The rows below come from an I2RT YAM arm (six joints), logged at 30 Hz.
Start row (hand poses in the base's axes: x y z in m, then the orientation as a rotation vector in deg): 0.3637, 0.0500, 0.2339, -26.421, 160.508, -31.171
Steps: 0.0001, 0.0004, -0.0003, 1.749, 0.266, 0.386; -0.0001, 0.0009, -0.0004, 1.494, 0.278, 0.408; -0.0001, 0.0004, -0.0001, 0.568, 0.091, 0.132; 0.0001, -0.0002, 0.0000, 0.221, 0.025, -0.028; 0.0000, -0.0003, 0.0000, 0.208, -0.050, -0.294; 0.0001, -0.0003, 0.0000, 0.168, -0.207, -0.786; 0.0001, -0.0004, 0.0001, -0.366, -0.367, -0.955; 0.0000, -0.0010, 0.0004, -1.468, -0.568, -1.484; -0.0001, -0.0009, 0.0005, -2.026, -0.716, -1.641; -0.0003, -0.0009, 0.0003, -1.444, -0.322, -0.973; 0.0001, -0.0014, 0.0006, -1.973, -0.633, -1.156; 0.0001, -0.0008, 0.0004, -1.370, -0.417, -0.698; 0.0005, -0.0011, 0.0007, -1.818, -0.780, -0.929; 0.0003, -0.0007, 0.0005, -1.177, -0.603, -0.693; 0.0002, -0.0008, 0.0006, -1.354, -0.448, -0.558; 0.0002, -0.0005, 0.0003, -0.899, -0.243, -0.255; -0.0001, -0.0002, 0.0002, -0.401, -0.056, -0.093; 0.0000, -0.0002, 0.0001, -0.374, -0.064, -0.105; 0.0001, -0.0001, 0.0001, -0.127, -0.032, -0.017; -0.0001, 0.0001, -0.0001, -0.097, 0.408, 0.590; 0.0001, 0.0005, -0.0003, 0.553, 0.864, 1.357; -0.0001, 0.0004, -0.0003, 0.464, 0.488, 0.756; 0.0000, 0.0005, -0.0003, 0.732, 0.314, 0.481
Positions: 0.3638, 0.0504, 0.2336, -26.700, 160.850, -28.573; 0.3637, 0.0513, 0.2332, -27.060, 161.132, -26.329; 0.3636, 0.0517, 0.2331, -27.158, 161.226, -25.481; 0.3637, 0.0515, 0.2331, -27.082, 161.280, -25.168; 0.3637, 0.0512, 0.2331, -26.614, 161.355, -24.936; 0.3638, 0.0509, 0.2331, -25.417, 161.444, -24.878; 0.3639, 0.0505, 0.2332, -24.040, 161.376, -25.632; 0.3639, 0.0495, 0.2336, -22.083, 161.138, -28.077; 0.3638, 0.0486, 0.2341, -19.963, 160.664, -31.344; 0.3635, 0.0477, 0.2344, -18.788, 160.396, -33.614; 0.3636, 0.0463, 0.2350, -17.342, 159.733, -36.664; 0.3637, 0.0455, 0.2354, -16.488, 159.224, -38.747; 0.3642, 0.0444, 0.2361, -15.255, 158.292, -41.486; 0.3645, 0.0437, 0.2366, -14.290, 157.599, -43.263; 0.3647, 0.0429, 0.2372, -13.613, 156.928, -45.253; 0.3649, 0.0424, 0.2375, -13.344, 156.482, -46.543; 0.3648, 0.0422, 0.2377, -13.276, 156.322, -47.117; 0.3648, 0.0420, 0.2378, -13.182, 156.166, -47.656; 0.3649, 0.0419, 0.2379, -13.170, 156.097, -47.833; 0.3648, 0.0420, 0.2378, -14.179, 156.239, -47.849; 0.3649, 0.0425, 0.2375, -16.307, 156.750, -46.797; 0.3648, 0.0429, 0.2372, -17.466, 157.079, -45.988; 0.3648, 0.0434, 0.2369, -18.116, 157.423, -44.861
